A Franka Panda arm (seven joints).
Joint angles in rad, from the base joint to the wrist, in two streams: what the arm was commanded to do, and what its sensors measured. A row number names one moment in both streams.
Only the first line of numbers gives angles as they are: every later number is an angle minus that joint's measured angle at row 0.
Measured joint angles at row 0: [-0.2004, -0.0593, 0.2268, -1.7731, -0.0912, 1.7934, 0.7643]
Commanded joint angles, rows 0 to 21: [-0.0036, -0.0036, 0.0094, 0.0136, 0.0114, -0.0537, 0.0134]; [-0.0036, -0.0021, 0.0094, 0.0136, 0.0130, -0.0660, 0.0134]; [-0.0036, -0.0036, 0.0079, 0.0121, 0.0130, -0.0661, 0.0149]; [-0.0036, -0.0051, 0.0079, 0.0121, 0.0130, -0.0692, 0.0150]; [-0.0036, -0.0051, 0.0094, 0.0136, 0.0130, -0.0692, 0.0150]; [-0.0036, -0.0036, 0.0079, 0.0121, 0.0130, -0.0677, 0.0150]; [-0.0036, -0.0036, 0.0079, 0.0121, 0.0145, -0.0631, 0.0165]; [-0.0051, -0.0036, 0.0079, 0.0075, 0.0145, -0.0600, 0.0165]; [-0.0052, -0.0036, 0.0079, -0.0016, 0.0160, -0.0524, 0.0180]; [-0.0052, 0.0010, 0.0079, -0.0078, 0.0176, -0.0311, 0.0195]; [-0.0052, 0.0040, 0.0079, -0.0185, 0.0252, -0.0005, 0.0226]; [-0.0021, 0.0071, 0.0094, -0.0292, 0.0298, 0.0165, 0.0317]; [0.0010, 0.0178, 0.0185, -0.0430, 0.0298, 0.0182, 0.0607]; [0.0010, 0.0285, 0.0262, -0.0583, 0.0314, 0.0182, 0.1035]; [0.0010, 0.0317, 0.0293, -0.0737, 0.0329, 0.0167, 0.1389]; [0.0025, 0.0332, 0.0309, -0.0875, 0.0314, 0.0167, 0.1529]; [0.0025, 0.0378, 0.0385, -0.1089, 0.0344, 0.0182, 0.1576]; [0.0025, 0.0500, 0.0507, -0.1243, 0.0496, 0.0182, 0.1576]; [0.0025, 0.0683, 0.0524, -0.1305, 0.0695, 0.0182, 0.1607]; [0.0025, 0.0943, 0.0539, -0.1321, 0.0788, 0.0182, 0.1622]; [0.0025, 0.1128, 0.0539, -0.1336, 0.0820, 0.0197, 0.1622]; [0.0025, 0.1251, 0.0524, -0.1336, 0.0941, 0.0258, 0.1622]
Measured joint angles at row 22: [0.0081, 0.0836, 0.0459, -0.1248, 0.0643, 0.0006, 0.1446]
